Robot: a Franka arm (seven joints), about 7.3 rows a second.
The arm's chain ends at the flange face. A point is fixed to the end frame.
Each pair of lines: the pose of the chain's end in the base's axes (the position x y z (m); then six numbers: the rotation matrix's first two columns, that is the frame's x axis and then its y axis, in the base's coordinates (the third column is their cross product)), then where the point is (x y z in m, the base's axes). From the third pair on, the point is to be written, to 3 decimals.
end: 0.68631 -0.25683 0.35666 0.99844 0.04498 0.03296 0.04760 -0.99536 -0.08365
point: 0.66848 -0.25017 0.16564
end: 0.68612 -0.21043 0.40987 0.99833 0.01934 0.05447 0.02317 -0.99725 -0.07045
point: 0.67263 -0.20574 0.21843
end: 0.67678 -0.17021 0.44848 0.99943 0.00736 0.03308 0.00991 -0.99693 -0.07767
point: 0.659 -0.164 0.257
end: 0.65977 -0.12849 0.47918 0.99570 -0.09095 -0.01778 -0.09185 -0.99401 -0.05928
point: 0.633 -0.123 0.289
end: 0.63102 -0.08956 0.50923 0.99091 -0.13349 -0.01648 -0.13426 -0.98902 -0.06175
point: 0.605 -0.083 0.319
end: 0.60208 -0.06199 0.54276 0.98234 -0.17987 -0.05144 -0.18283 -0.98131 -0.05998
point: 0.570 -0.053 0.354
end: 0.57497 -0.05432 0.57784 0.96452 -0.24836 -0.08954 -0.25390 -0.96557 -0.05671
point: 0.536 -0.042 0.390
